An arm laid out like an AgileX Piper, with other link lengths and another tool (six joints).
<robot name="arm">
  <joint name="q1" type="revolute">
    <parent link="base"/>
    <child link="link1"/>
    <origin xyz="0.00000 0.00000 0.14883" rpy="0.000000 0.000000 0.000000"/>
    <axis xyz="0 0 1"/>
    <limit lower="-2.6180" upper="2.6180"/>
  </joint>
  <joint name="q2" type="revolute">
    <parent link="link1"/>
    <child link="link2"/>
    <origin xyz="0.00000 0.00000 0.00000" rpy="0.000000 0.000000 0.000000"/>
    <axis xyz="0 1 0"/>
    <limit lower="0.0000" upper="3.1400"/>
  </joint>
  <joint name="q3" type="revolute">
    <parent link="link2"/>
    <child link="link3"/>
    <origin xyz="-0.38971 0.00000 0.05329" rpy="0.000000 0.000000 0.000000"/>
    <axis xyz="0 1 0"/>
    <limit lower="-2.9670" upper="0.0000"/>
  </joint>
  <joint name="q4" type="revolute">
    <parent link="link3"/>
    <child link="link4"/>
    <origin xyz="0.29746 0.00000 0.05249" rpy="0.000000 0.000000 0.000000"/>
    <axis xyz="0.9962 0 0.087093"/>
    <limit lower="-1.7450" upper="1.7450"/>
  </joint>
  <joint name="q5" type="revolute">
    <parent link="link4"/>
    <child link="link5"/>
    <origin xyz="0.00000 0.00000 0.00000" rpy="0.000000 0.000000 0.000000"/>
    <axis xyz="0 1 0"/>
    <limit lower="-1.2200" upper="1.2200"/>
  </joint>
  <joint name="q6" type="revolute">
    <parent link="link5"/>
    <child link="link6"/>
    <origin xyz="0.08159 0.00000 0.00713" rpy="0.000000 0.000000 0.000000"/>
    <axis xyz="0.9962 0 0.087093"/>
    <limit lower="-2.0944" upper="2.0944"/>
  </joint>
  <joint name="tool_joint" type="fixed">
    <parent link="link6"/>
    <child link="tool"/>
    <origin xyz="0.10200 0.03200 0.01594" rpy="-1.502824 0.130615 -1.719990"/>
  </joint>
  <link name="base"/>
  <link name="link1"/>
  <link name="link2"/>
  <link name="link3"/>
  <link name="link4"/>
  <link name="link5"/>
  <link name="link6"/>
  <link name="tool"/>
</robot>
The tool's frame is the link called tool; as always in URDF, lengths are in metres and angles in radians.
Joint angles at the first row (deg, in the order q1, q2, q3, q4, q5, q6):
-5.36, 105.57, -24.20, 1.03, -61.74, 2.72
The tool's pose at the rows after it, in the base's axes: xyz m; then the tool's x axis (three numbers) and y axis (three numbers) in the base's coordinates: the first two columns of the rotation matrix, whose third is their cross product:
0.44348, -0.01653, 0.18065, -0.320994, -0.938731, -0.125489, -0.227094, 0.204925, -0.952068
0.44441, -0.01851, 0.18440, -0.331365, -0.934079, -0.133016, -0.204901, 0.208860, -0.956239
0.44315, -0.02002, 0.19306, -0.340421, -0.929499, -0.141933, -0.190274, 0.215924, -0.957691
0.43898, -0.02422, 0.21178, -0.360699, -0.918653, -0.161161, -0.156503, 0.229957, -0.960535
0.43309, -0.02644, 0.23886, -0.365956, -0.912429, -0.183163, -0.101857, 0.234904, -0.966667
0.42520, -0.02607, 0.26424, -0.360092, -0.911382, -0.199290, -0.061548, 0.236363, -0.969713
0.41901, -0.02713, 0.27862, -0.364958, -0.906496, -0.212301, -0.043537, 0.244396, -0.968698
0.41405, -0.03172, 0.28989, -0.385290, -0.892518, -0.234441, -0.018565, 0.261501, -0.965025
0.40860, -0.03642, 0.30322, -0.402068, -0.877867, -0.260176, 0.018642, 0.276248, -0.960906
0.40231, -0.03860, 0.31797, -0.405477, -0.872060, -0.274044, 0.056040, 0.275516, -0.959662
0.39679, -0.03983, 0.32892, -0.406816, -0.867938, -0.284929, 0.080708, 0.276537, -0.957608
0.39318, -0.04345, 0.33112, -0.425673, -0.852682, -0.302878, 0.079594, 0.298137, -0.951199
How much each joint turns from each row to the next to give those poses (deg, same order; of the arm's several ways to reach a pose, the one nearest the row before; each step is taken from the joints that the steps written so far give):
0.00, 1.46, -1.35, 1.25, 0.05, -0.06
0.12, 0.00, -0.01, 0.93, -1.14, 0.00
0.06, -1.38, 0.00, 0.73, 0.69, 0.13
0.00, -3.04, 0.14, 1.59, 1.31, 0.16
0.00, -3.95, 0.05, 0.99, 0.92, 0.03
0.00, -4.18, 0.00, 0.23, 1.84, 0.00
0.00, -2.76, -0.01, 0.70, 1.89, 0.00
0.00, -1.97, 0.01, 1.88, 1.00, 0.00
0.00, -1.97, 0.00, 1.89, 0.29, 0.00
0.00, -2.15, 0.00, 1.03, 0.10, -0.43
0.00, -1.79, 0.00, 0.70, 0.43, -0.27
0.00, -1.11, 0.00, 1.71, 1.69, -0.01

